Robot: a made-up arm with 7 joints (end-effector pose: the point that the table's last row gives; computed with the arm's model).
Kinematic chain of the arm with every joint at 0, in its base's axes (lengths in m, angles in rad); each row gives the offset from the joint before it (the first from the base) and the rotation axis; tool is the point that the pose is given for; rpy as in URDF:
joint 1: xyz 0 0 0.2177 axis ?
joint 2: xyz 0 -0.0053 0.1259 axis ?
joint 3: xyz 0 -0.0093 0.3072 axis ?
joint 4: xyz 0 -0.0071 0.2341 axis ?
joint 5: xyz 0 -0.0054 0.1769 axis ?
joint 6: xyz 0 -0.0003 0.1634 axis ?
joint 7: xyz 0 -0.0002 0.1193 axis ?
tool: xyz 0 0 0 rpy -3.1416 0 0
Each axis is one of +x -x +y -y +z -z.
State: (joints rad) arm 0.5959 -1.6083 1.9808 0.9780 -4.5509 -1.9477 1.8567
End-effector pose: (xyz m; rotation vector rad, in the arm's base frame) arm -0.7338 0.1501 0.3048 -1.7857 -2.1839 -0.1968
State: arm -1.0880 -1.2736 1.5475 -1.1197 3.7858 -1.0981 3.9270
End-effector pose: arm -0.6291 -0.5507 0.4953 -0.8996 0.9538 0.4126
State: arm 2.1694 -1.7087 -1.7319 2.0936 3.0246 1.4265 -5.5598
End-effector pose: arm 0.5483 0.1773 0.2464 -1.5378 -1.0482 1.9463
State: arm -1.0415 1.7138 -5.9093 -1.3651 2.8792 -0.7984 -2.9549
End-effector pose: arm 0.2595 0.7211 0.6055 1.7500 0.9270 -0.8243
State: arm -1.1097 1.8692 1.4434 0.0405 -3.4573 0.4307 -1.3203
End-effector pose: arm 0.4159 0.8618 0.0817 1.1685 -1.0061 0.9661
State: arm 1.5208 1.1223 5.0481 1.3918 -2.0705 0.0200 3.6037
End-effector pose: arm 0.4399 -0.6096 0.4712 1.7672 -0.6840 -2.2965
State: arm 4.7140 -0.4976 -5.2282 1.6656 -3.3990 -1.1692 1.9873
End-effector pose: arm 0.3331 -0.0162 0.7892 0.1925 -1.0895 2.2069
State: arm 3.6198 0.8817 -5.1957 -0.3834 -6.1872 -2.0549 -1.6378
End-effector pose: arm -0.5458 0.0973 0.9058 -0.9806 1.3226 2.2066
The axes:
joint 1: -z
joint 2: +y
joint 3: -z
joint 4: +y
joint 5: -z
joint 6: +y
joint 7: -z

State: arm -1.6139 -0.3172 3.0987 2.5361 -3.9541 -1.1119 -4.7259
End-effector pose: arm 0.0959 -0.2037 0.4611 0.8042 -0.5097 -0.5687
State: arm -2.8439 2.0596 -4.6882 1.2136 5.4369 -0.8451 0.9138
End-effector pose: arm -0.5540 0.5727 0.0730 1.8408 0.2454 0.9803
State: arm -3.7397 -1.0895 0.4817 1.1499 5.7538 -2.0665 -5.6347
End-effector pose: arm 0.3792 0.4711 0.8332 -0.2795 -1.1086 1.6339
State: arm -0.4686 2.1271 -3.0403 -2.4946 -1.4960 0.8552 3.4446
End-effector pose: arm 0.0962 -0.0831 0.0204 -0.4401 -2.0987 -2.2517
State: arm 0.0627 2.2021 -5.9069 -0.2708 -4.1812 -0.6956 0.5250
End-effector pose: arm 0.8151 0.0132 -0.1844 0.4512 -0.5984 0.1182
